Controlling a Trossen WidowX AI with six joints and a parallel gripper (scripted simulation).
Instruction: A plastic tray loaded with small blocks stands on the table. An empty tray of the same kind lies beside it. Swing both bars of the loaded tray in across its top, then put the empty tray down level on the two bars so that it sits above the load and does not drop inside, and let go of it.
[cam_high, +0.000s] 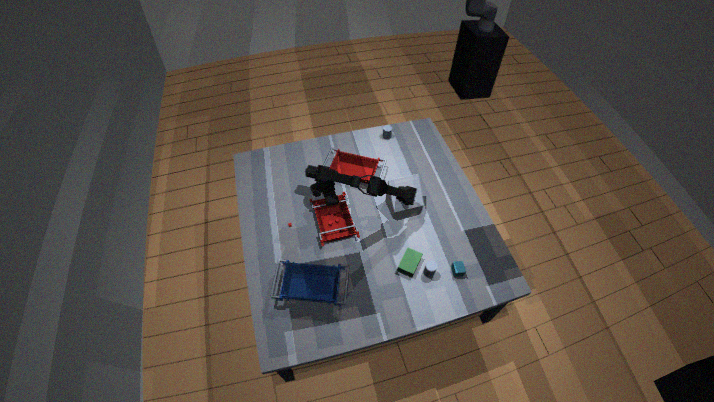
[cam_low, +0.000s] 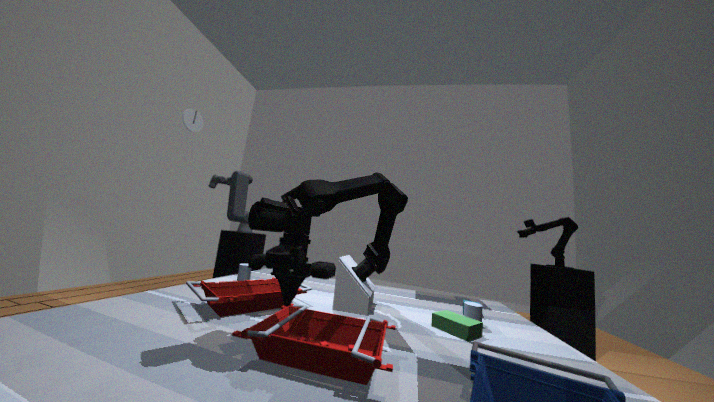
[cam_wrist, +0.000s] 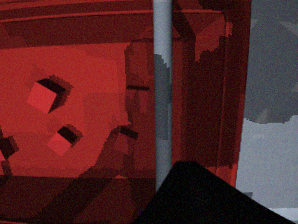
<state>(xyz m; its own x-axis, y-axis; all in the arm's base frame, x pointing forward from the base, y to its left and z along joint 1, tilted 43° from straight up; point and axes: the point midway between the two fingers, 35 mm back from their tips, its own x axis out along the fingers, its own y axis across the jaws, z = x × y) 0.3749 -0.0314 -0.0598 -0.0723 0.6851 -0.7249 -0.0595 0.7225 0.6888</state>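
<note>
My gripper tip is now 23 cm to the left of the red tray, 18 cm past it and 4 cm above it. The rest, counted from my gripper tip: teal cube: 54 cm behind, 48 cm to the left, 6 cm below; green block: 39 cm to the left, 32 cm behind, 7 cm below; red bit: 22 cm ahead, 8 cm below, 6 cm to the left.
</note>
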